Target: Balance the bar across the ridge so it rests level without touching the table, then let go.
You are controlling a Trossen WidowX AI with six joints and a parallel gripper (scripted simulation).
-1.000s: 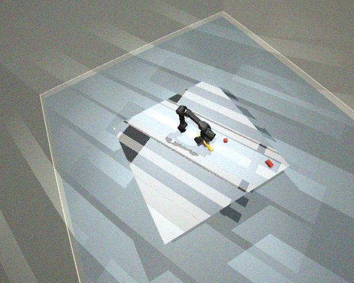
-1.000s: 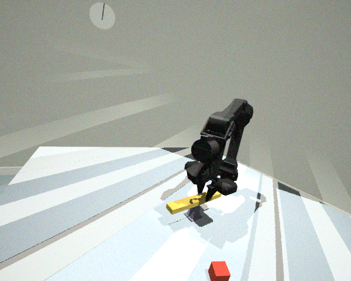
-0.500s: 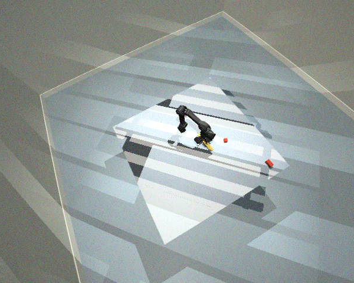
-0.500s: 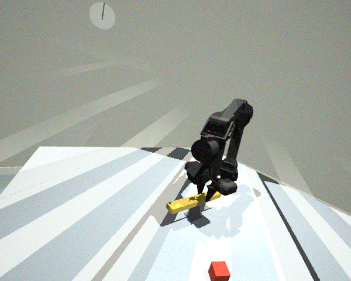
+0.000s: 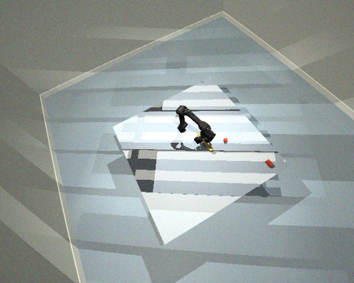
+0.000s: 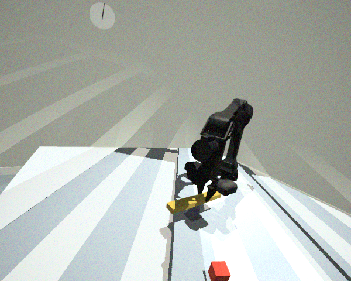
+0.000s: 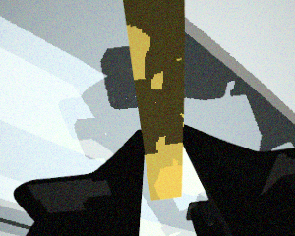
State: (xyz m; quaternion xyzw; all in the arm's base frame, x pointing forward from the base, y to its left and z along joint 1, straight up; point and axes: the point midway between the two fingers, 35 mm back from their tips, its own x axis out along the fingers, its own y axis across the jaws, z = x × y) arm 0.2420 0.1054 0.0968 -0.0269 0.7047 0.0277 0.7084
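Now: the yellow bar 3 cm ahead of my gripper tip. From my gripper tip the other things lie so: red cube 10 cm ahead, 20 cm to the left, 5 cm below.
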